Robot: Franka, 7 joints.
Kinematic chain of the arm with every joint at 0, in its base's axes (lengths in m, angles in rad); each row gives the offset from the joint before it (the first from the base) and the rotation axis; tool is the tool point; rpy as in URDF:
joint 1: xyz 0 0 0.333 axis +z
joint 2: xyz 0 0 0 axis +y
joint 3: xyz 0 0 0.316 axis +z
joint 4: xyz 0.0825 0 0 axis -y
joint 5: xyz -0.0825 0 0.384 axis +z
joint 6: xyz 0 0 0 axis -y
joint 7: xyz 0.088 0 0 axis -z
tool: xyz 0 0 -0.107 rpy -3.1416 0 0
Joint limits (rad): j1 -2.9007..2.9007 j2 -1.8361..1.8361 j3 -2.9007..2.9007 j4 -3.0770..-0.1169 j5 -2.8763..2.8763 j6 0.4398..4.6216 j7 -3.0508..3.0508
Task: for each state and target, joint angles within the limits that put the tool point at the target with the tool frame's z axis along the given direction. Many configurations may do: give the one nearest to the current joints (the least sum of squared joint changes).
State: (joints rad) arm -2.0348 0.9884 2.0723 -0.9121 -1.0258 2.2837 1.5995
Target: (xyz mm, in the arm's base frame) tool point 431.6 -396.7 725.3 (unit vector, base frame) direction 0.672 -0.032 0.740
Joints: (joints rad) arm -1.5147 1.5188 2.1047 -1.5625 -1.2409 3.4559 1.5995
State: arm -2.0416 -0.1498 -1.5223 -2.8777 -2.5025 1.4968 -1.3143
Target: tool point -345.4 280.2 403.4 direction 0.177 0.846 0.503
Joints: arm -2.3064 -0.4077 -1.2382 -2.6264 -2.3504 1.0074 -1.3143
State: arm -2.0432 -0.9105 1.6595 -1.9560 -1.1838 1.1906 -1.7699
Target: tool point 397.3 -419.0 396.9 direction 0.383 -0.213 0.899
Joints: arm -2.6580 -1.3401 1.6933 -2.1669 -2.1079 1.5424 -1.7699
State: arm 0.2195 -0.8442 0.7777 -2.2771 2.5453 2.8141 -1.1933
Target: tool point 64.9 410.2 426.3 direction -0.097 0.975 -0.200
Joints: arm 0.5161 -0.7035 0.8937 -2.6258 2.4355 2.4247 -1.1933
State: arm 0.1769 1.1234 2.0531 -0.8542 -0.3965 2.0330 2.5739
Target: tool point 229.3 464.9 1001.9 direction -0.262 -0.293 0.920
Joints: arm 0.9499 1.0067 2.8310 -0.5449 0.3430 2.2544 2.5739
